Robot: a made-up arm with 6 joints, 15 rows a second.
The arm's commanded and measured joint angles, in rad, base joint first. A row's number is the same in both.
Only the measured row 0 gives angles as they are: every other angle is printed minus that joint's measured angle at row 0.
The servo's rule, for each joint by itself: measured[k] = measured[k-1] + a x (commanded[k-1-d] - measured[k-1]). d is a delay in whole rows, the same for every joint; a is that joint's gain. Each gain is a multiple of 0.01, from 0.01 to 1. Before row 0 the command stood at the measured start. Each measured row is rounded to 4 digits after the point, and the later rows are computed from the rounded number. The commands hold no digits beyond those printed.
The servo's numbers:
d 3
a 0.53 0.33 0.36 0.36 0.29 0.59
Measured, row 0: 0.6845, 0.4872, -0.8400, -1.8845, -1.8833, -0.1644
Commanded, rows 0 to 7: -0.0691, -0.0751, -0.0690, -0.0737, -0.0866, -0.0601; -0.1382, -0.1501, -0.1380, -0.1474, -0.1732, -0.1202; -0.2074, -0.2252, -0.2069, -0.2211, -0.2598, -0.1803; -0.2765, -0.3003, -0.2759, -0.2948, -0.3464, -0.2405; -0.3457, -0.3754, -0.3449, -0.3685, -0.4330, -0.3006; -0.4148, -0.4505, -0.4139, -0.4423, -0.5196, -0.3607; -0.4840, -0.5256, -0.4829, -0.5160, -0.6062, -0.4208; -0.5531, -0.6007, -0.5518, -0.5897, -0.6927, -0.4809
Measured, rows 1 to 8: 0.0000, 0.0000, 0.0000, 0.0000, 0.0000, 0.0000; 0.0000, 0.0000, 0.0000, 0.0000, 0.0000, 0.0000; 0.0000, 0.0000, 0.0000, 0.0000, 0.0000, 0.0000; -0.0366, -0.0248, -0.0248, -0.0265, -0.0251, -0.0355; -0.0904, -0.0661, -0.0656, -0.0700, -0.0680, -0.0855; -0.1524, -0.1186, -0.1165, -0.1244, -0.1236, -0.1414; -0.2182, -0.1786, -0.1739, -0.1857, -0.1882, -0.1999; -0.2858, -0.2435, -0.2355, -0.2515, -0.2592, -0.2593
